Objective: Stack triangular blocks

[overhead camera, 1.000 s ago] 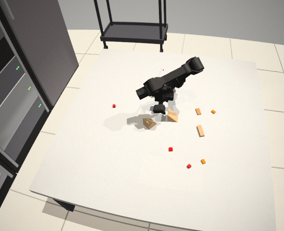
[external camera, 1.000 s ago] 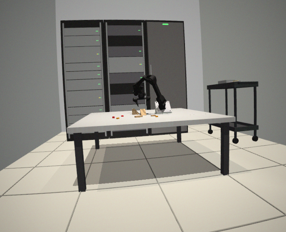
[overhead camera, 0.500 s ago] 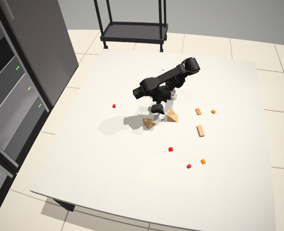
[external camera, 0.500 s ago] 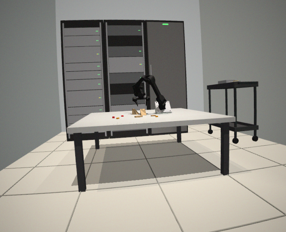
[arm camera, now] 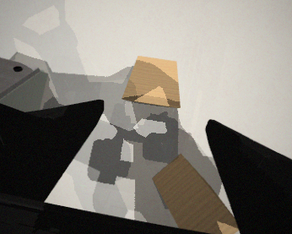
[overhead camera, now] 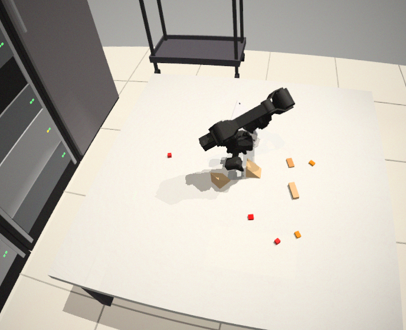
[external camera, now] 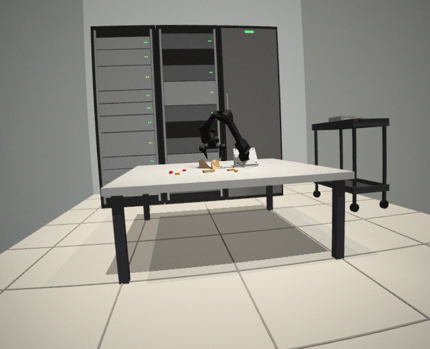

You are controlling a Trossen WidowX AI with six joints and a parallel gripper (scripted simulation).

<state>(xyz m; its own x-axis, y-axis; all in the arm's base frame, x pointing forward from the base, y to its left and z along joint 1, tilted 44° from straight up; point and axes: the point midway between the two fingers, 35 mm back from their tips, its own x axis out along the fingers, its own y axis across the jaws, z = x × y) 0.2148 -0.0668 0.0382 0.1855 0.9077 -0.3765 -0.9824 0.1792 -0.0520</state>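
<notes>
The triangular block lies 20 mm to the left of my gripper tip and 50 mm below it. The rest, counted from my gripper tip: tan plank (90 mm ahead, 210 mm to the left, 60 mm below).
</notes>
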